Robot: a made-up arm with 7 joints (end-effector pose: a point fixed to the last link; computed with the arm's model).
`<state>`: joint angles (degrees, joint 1 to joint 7).
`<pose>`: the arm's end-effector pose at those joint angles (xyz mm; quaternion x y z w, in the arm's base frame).
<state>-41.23 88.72 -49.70 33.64 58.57 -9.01 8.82</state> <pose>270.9 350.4 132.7 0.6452 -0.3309 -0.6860 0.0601</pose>
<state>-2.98 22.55 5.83 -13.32 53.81 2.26 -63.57</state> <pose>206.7 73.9 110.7 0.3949 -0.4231 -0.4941 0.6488</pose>
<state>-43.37 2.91 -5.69 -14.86 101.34 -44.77 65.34</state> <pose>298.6 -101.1 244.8 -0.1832 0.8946 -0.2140 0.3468</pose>
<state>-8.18 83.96 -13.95 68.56 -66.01 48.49 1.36</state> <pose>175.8 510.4 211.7 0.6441 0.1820 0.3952 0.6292</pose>
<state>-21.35 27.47 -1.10 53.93 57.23 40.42 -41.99</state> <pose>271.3 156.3 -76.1 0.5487 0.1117 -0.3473 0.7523</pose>
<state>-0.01 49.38 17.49 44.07 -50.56 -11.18 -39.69</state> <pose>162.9 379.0 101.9 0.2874 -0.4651 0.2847 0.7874</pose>
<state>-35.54 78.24 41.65 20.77 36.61 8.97 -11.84</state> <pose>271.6 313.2 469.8 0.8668 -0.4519 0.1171 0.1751</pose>
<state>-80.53 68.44 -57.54 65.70 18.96 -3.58 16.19</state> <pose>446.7 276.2 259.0 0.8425 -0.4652 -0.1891 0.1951</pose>
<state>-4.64 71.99 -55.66 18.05 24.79 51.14 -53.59</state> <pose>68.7 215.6 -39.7 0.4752 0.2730 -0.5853 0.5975</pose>
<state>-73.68 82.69 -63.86 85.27 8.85 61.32 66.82</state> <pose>302.5 492.8 304.5 -0.9180 -0.2497 0.0677 0.3005</pose>
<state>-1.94 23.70 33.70 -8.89 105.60 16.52 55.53</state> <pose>258.7 243.8 108.7 -0.8553 0.3764 0.1275 0.3325</pose>
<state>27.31 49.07 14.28 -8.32 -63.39 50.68 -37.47</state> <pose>150.8 272.3 129.1 -0.0064 -0.0571 0.1278 0.9901</pose>
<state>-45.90 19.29 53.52 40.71 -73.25 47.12 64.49</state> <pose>379.0 333.5 112.3 0.1003 0.2127 0.6490 0.7235</pose>
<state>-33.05 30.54 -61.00 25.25 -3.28 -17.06 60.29</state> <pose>229.2 -57.4 -13.0 0.4087 -0.7345 0.0988 0.5327</pose>
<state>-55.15 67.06 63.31 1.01 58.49 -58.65 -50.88</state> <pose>147.1 300.9 481.4 -0.8416 0.4574 0.2853 0.0331</pose>
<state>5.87 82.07 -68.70 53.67 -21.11 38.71 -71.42</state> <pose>-20.4 412.4 41.6 0.3001 0.6051 -0.2105 0.7067</pose>
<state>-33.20 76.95 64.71 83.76 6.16 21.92 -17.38</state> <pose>177.6 517.2 332.8 0.4973 -0.1803 0.5672 0.6312</pose>
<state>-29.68 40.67 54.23 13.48 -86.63 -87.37 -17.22</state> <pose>208.5 349.0 266.0 -0.0446 0.6748 -0.6322 0.3781</pose>
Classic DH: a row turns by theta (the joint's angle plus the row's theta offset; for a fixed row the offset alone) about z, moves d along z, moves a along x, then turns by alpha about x. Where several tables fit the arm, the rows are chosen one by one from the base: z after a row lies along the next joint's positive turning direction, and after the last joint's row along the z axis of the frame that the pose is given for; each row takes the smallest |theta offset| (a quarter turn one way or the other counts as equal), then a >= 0, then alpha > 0; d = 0 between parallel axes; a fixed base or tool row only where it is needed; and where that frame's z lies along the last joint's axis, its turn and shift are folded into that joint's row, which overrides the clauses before.
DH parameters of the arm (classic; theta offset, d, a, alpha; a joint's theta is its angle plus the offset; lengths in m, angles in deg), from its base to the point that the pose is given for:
base (fixed): -4.07 0.3159 0.0114 -74.51
joint 1: -75.12 0.0468 -0.0289 -90
joint 2: 74 -0.0111 -0.0152 90
joint 3: 90 -0.2373 0.0399 -90
joint 4: -90 -0.0256 0.0075 -90
joint 5: 0 0.23 0.0201 90
joint 6: 90 0.0152 0.0047 90
joint 7: -46.92 0.036 0.0214 81.27
tool (fixed): 88.64 0.0182 0 0

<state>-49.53 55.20 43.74 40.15 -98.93 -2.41 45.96</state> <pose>275.1 447.4 344.5 -0.1488 -0.1673 0.9113 0.3456</pose>
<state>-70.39 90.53 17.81 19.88 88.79 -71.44 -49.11</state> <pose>208.0 282.4 537.0 0.7398 -0.0985 -0.6641 0.0437</pose>
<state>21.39 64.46 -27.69 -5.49 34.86 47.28 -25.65</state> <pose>34.1 146.5 -3.3 0.5722 -0.0364 -0.5771 0.5816</pose>
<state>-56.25 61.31 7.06 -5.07 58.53 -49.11 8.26</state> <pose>326.3 129.1 376.8 -0.4574 0.7870 0.2844 0.3008</pose>
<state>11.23 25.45 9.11 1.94 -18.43 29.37 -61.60</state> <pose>173.3 190.0 70.6 -0.0344 -0.2438 -0.0265 0.9689</pose>
